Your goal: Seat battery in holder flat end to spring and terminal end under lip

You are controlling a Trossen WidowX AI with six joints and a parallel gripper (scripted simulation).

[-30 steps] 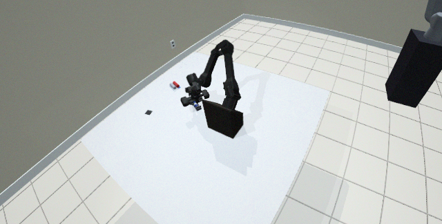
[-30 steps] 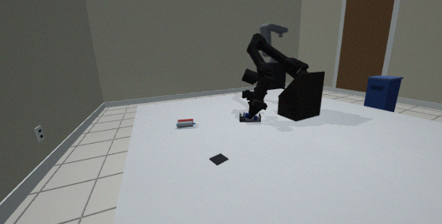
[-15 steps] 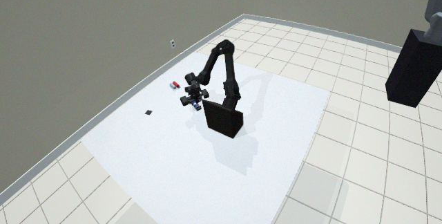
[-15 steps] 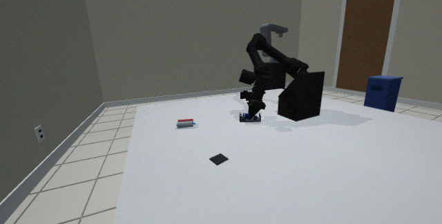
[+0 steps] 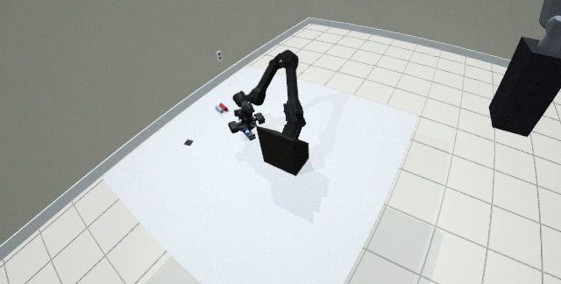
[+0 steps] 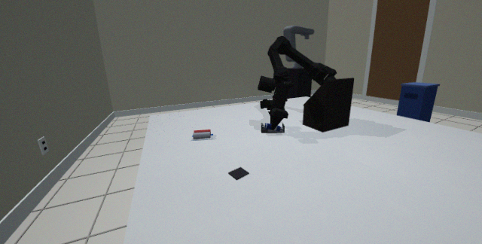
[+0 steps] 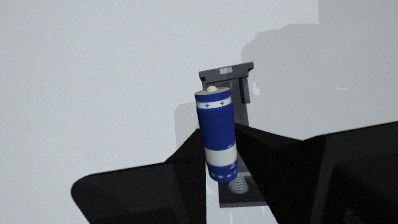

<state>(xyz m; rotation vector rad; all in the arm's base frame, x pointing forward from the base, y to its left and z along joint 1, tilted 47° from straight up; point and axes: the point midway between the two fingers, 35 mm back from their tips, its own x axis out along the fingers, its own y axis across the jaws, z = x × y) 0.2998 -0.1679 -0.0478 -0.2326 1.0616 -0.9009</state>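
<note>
Now: the battery 1 cm above my gripper tip.
</note>
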